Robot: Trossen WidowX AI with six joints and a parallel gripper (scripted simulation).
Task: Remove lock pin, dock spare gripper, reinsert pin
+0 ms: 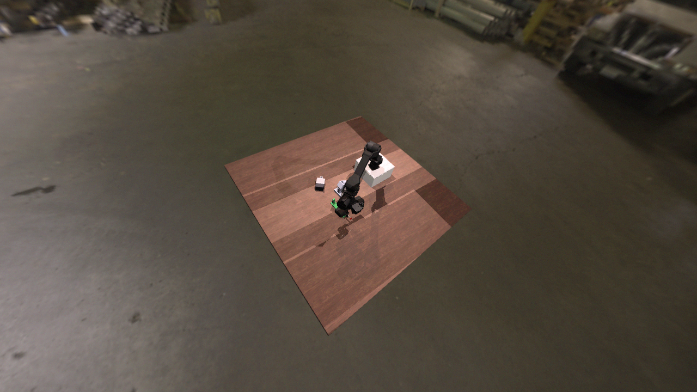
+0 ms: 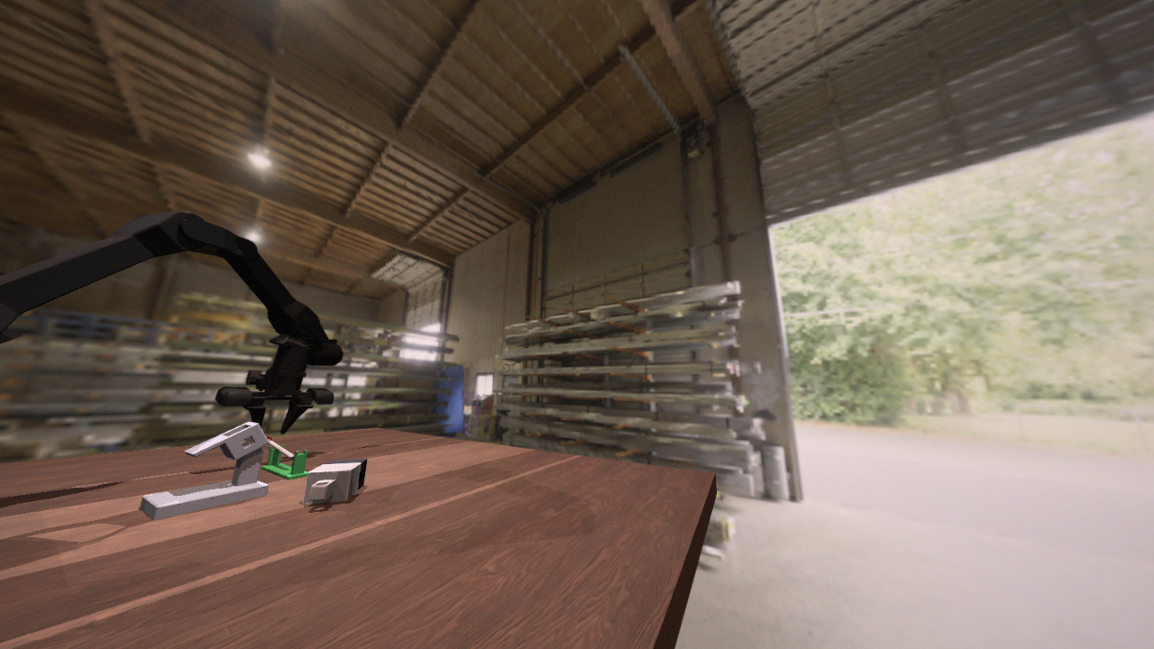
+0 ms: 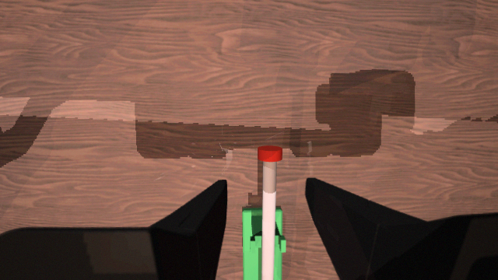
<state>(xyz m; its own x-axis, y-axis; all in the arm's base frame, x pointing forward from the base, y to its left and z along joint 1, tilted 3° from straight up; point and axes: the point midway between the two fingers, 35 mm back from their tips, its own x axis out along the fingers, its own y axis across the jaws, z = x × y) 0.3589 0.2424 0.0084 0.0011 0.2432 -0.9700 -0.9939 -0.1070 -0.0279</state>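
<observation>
The green cradle is 1 cm ahead of my gripper tip, 10 cm to the right of it and 4 cm below it. Also, from my gripper tip: spare gripper 2 cm ahead, 34 cm to the right, 4 cm below; then mount 8 cm behind, 22 cm to the right, 1 cm below.
</observation>
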